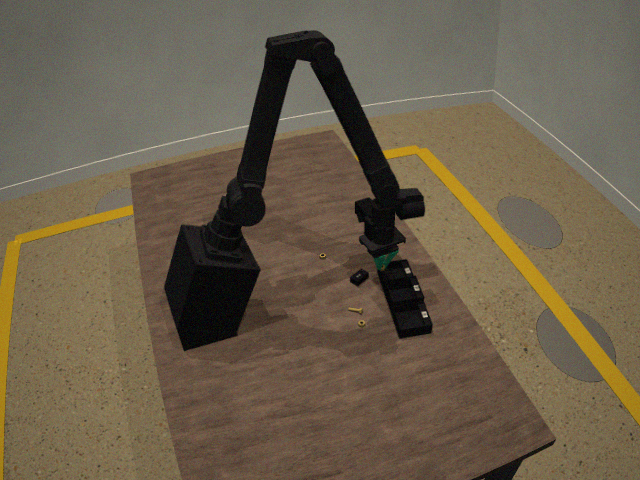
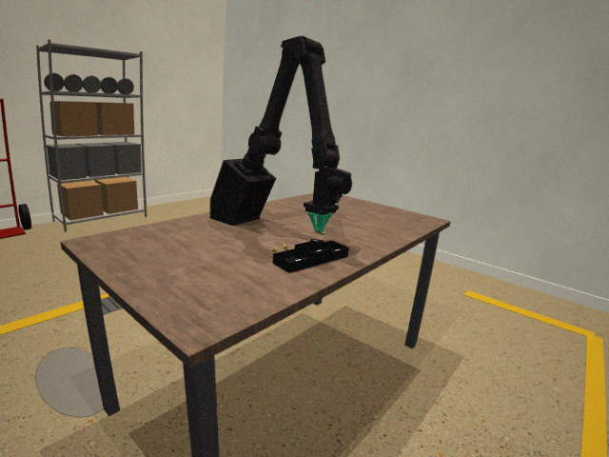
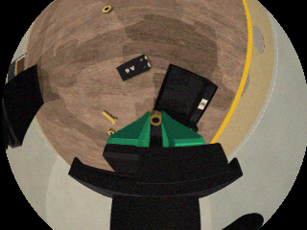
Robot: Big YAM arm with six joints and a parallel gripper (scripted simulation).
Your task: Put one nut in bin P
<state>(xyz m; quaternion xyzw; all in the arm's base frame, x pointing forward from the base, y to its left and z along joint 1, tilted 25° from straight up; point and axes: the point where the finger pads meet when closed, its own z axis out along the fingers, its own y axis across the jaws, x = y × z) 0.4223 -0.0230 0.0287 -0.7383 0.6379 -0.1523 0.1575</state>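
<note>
Now: hand 7 cm to the left of the bin, 5 cm above it and 4 cm short of it. The rest, counted from my hand: brass bolt (9 cm behind, 7 cm to the right, 7 cm below); then small black block (7 cm below, 5 cm to the left, 3 cm behind).
</note>
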